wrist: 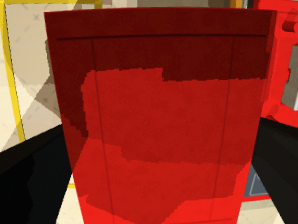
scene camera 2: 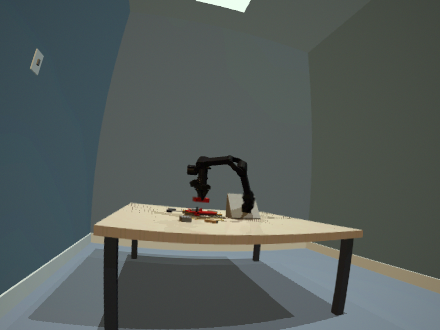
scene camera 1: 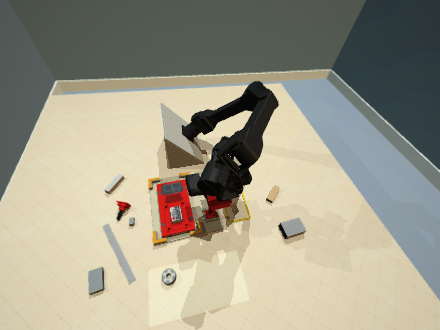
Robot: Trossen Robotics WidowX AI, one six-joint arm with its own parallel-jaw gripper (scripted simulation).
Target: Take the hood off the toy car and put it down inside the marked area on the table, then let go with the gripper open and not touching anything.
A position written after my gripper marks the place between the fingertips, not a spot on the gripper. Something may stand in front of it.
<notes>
My gripper [scene camera 1: 216,194] carries a red hood [wrist: 159,111]. Also in view: a toy car [scene camera 1: 171,194].
My gripper is seen too in the wrist view [wrist: 160,128].
</notes>
